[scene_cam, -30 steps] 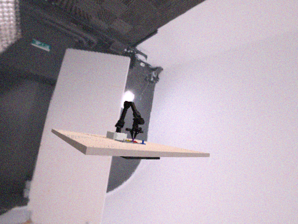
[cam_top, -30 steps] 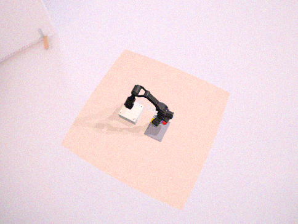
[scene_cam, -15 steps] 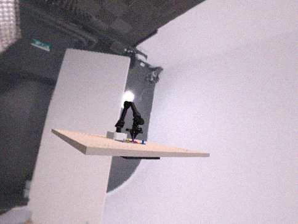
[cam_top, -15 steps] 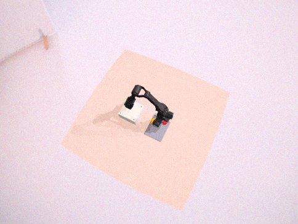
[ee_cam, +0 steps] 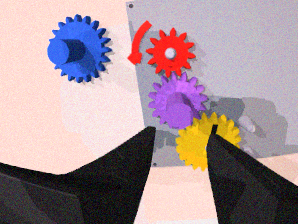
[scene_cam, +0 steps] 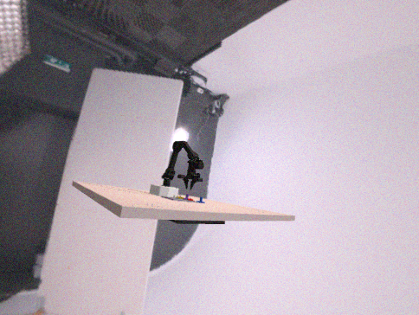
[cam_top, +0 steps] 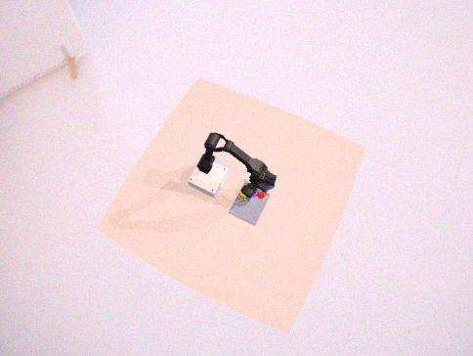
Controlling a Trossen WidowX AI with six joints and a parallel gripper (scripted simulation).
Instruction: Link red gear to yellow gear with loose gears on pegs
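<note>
My gripper tip is 60 mm above the purple gear. The rest, counted from my gripper tip: yellow gear: 70 mm below, 50 mm behind, 30 mm to the right; red arrow: 80 mm below, 50 mm ahead, 30 mm to the left; red gear: 70 mm below, 40 mm ahead.
</note>
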